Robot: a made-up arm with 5 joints. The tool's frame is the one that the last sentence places.
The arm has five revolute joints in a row. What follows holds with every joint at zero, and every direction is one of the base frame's. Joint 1 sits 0.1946 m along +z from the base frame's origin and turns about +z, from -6.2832 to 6.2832 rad. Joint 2 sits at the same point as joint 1 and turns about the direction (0, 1, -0.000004), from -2.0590 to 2.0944 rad. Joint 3 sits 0.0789 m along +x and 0.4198 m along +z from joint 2 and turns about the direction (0, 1, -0.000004), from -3.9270 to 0.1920 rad. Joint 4 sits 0.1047 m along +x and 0.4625 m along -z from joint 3 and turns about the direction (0, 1, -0.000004), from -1.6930 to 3.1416 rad. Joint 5 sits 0.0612 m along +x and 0.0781 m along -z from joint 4 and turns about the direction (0, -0.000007, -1), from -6.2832 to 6.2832 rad. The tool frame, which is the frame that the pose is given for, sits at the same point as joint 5; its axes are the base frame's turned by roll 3.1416, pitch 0.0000 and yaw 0.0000 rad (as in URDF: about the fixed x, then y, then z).
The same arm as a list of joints. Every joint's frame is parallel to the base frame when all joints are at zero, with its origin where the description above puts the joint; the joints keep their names.
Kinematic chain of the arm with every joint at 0, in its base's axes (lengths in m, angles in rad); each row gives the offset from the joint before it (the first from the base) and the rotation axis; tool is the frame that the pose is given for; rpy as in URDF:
joint 1: xyz 0.0000 0.0000 0.1946 axis +z
joint 2: xyz 0.0000 0.0000 0.0000 axis +y
joint 3: xyz 0.0789 0.0000 0.4198 axis +y
joint 4: xyz 0.1047 0.0000 -0.4625 axis +y
joint 5: xyz 0.0612 0.0000 -0.0781 axis -z
tool: xyz 0.0000 0.0000 0.0000 rpy -3.1416 0.0000 0.0000
Joint limits (rad, base to tool): -6.2832..6.2832 -2.0590..2.0944 -3.9270..0.1920 -1.6930..3.1416 -6.2832..6.2832

